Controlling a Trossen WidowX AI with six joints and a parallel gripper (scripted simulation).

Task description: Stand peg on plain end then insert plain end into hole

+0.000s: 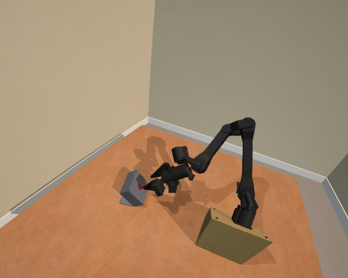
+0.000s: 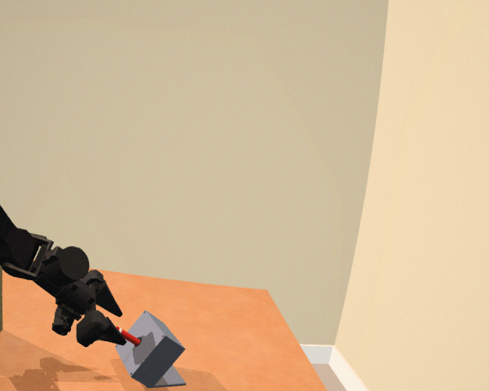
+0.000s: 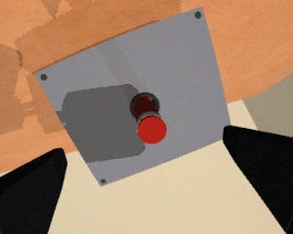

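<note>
Now: the red peg 2 cm below my gripper tip and 1 cm to the left of it. Round my gripper tip: grey sloped panel: 5 cm below, 5 cm ahead, 3 cm to the left.
</note>
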